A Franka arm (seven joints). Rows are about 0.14 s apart.
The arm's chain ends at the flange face. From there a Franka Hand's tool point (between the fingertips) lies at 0.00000 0.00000 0.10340 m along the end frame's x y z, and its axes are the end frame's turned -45 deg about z.
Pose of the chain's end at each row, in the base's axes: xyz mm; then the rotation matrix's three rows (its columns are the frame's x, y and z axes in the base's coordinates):
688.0 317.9 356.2; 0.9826 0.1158 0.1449; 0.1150 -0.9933 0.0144; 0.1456 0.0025 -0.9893
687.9 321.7 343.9; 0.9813 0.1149 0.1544; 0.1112 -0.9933 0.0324; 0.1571 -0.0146 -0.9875
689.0 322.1 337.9; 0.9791 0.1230 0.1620; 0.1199 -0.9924 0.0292; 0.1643 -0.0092 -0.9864
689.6 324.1 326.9; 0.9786 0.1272 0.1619; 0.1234 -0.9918 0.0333; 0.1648 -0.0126 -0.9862
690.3 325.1 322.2; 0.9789 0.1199 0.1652; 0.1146 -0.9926 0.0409; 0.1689 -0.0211 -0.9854
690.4 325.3 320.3; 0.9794 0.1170 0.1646; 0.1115 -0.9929 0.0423; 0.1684 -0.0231 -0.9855
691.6 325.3 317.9; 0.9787 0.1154 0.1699; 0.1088 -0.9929 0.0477; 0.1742 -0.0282 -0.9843
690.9 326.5 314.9; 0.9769 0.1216 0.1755; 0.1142 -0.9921 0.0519; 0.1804 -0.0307 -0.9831
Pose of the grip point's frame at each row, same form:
703.0 319.4 253.9; 0.6129 0.7767 0.1449; 0.7837 -0.6211 0.0144; 0.1012 0.1047 -0.9893
703.9 325.1 241.8; 0.6126 0.7751 0.1544; 0.7810 -0.6237 0.0324; 0.1214 0.1008 -0.9875
705.8 325.1 235.9; 0.6054 0.7793 0.1620; 0.7865 -0.6170 0.0292; 0.1227 0.1097 -0.9864
706.3 327.5 224.9; 0.6020 0.7819 0.1619; 0.7886 -0.6141 0.0333; 0.1254 0.1076 -0.9862
707.4 329.3 220.3; 0.6074 0.7770 0.1652; 0.7829 -0.6208 0.0409; 0.1344 0.1045 -0.9854
707.4 329.7 218.4; 0.6098 0.7753 0.1646; 0.7809 -0.6232 0.0423; 0.1354 0.1027 -0.9855
709.2 330.2 216.1; 0.6104 0.7736 0.1699; 0.7790 -0.6252 0.0477; 0.1431 0.1032 -0.9843
709.0 331.9 213.2; 0.6048 0.7768 0.1755; 0.7823 -0.6208 0.0519; 0.1493 0.1059 -0.9831

